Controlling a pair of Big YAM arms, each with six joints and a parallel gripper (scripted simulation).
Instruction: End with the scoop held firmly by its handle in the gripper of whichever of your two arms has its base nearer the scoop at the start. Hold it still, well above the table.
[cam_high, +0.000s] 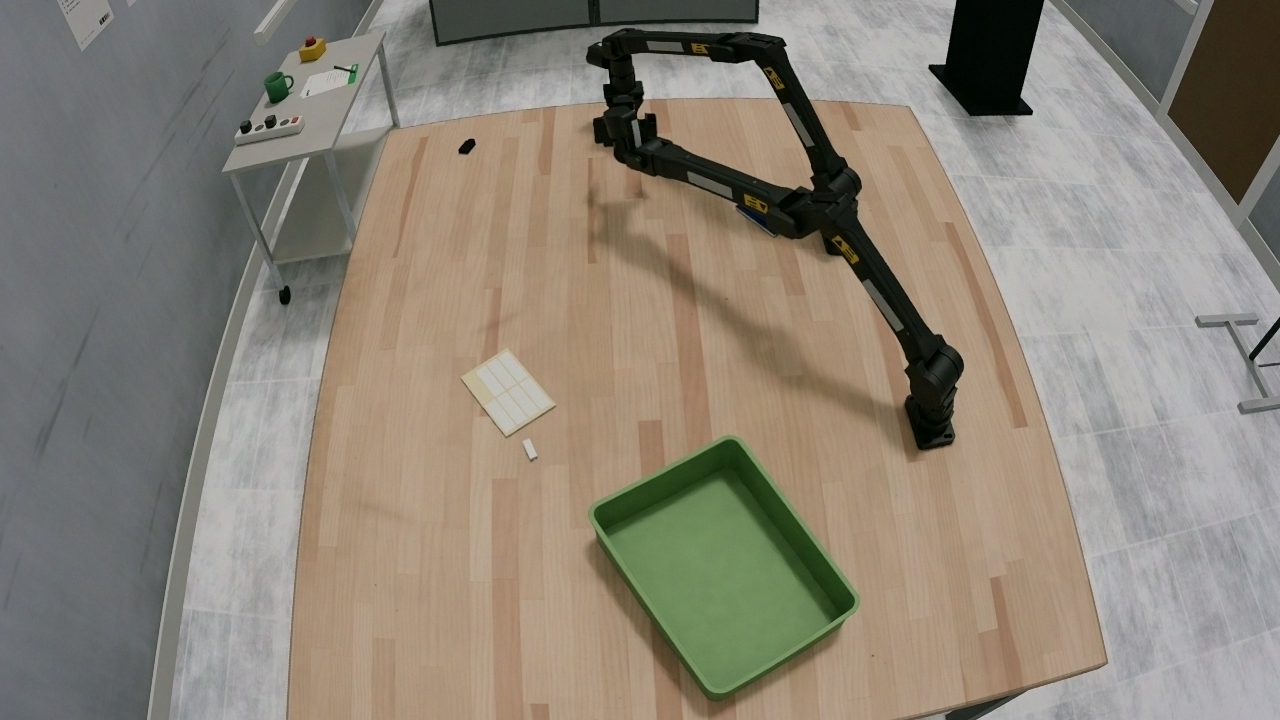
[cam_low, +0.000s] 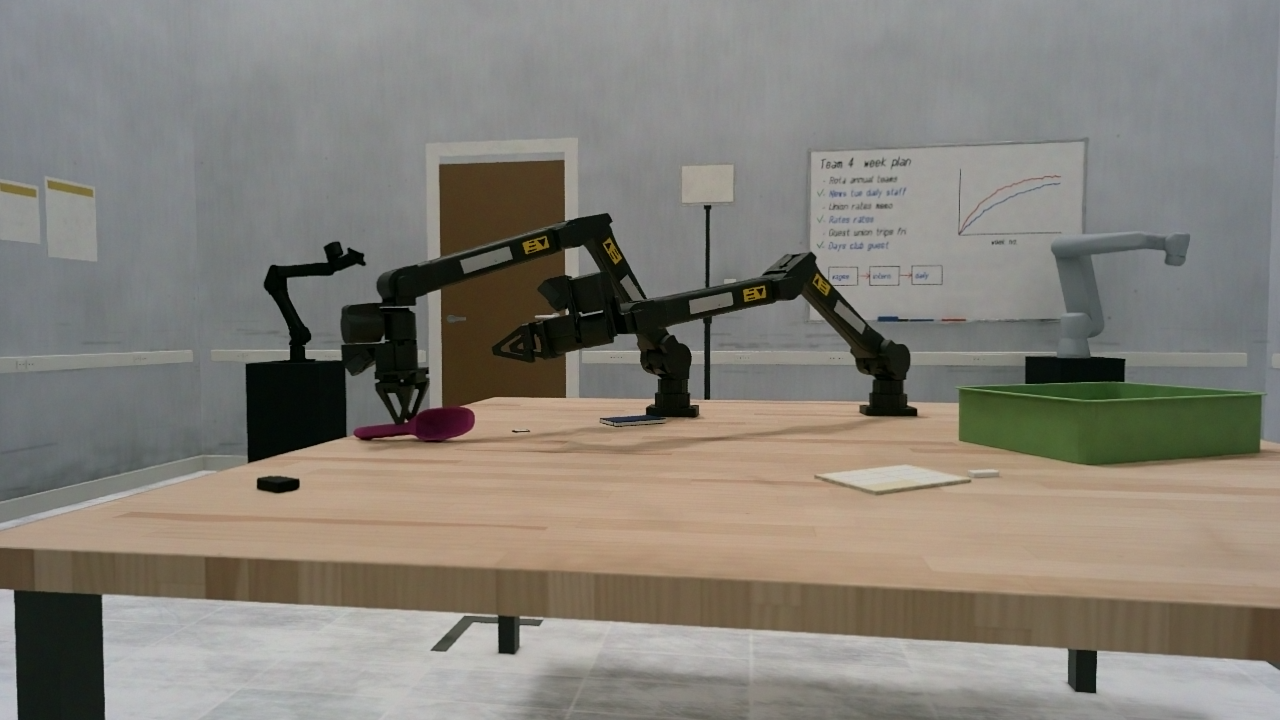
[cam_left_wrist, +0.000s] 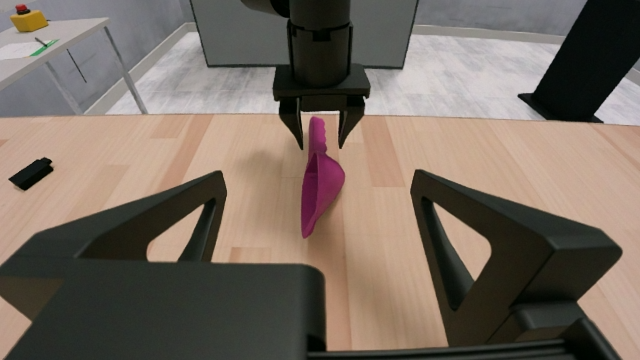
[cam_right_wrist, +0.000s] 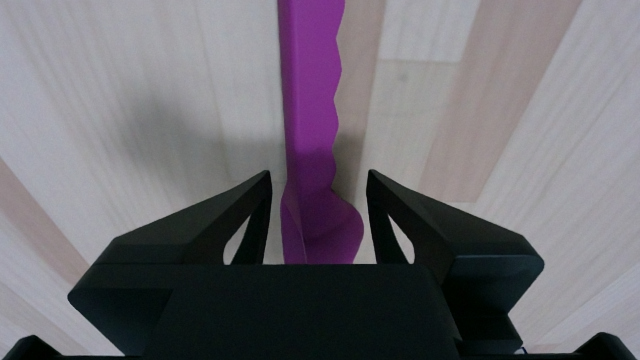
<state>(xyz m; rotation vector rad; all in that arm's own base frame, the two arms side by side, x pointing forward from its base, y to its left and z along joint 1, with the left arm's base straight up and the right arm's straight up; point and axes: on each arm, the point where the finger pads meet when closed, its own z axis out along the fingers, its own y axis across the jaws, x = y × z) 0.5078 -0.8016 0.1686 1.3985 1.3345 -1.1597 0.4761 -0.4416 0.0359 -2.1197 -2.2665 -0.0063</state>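
My right gripper is now 20 mm to the right of the scoop and 20 mm above it. Round my right hand: white eraser (910 mm to the left, 370 mm ahead, 40 mm below); then tag (200 mm to the left, 110 mm behind, 40 mm below); then black block (420 mm ahead, 50 mm to the right, 40 mm below).
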